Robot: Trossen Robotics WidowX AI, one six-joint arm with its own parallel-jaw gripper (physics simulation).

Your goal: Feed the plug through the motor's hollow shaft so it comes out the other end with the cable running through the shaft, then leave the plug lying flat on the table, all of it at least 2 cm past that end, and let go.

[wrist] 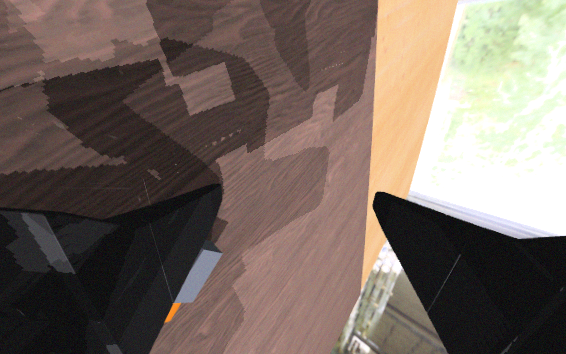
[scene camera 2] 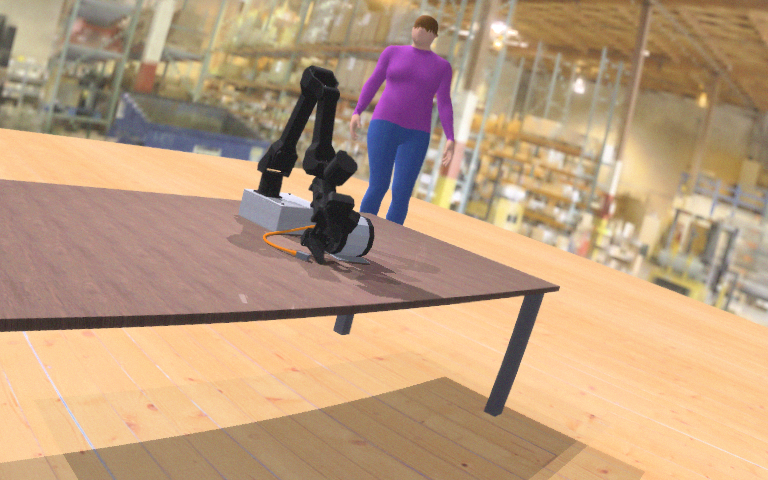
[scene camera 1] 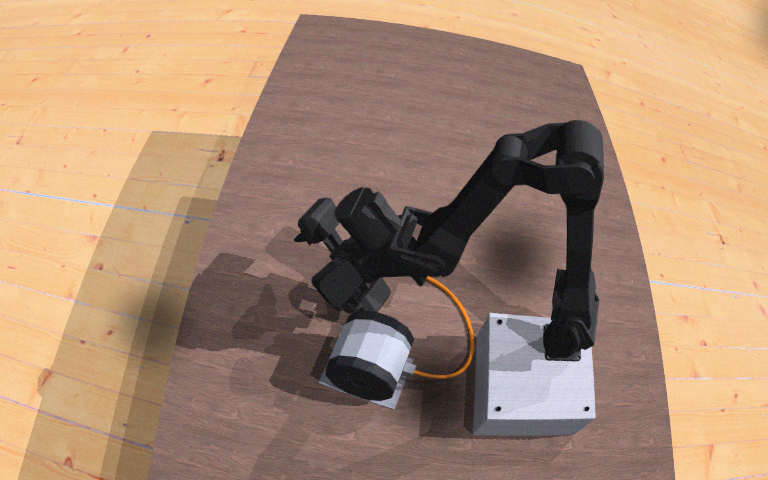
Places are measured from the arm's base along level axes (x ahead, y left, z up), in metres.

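Pixels of known places: gripper, between the fingertips: [wrist: 298,195] [scene camera 2: 328,253] [scene camera 1: 311,261]; arm's base, origin of its link: [scene camera 2: 267,194] [scene camera 1: 562,343].
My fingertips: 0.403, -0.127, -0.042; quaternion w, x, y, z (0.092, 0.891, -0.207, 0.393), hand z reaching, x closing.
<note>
Ahead of a thing's pixels: the offset from my fingertips to its middle, as dx, dy, dz. "spot": to the spot under its first point. Level surfaces: height alone.
The motor @(-0.110, +0.166, +0.016) [scene camera 1: 373,344] [scene camera 2: 356,238] is a light grey cylinder with black ends, lying on its side on a grey base plate @(spot: -0.143, +0.212, -0.033) [scene camera 1: 387,400]. An orange cable [scene camera 1: 471,333] [scene camera 2: 271,241] [wrist: 172,312] leaves a small block on its side and loops round outside it. The grey plug @(-0.066, -0.011, -0.028) [scene camera 2: 303,256] [wrist: 201,272] at the cable's end is on the table; in scene camera 1 the arm hides it. My gripper [wrist: 298,195] is open and empty, low above the table beside the motor. In the wrist view the plug shows at the inner edge of the left finger, which partly hides it. The shaft's opening cannot be made out.
The arm's light grey base box [scene camera 1: 538,390] [scene camera 2: 276,212] stands beside the motor, near the cable's loop. The brown table @(dz -0.035) [scene camera 1: 407,84] [scene camera 2: 141,254] has an edge beyond the gripper, seen in the wrist view. A person [scene camera 2: 416,84] stands behind the table.
</note>
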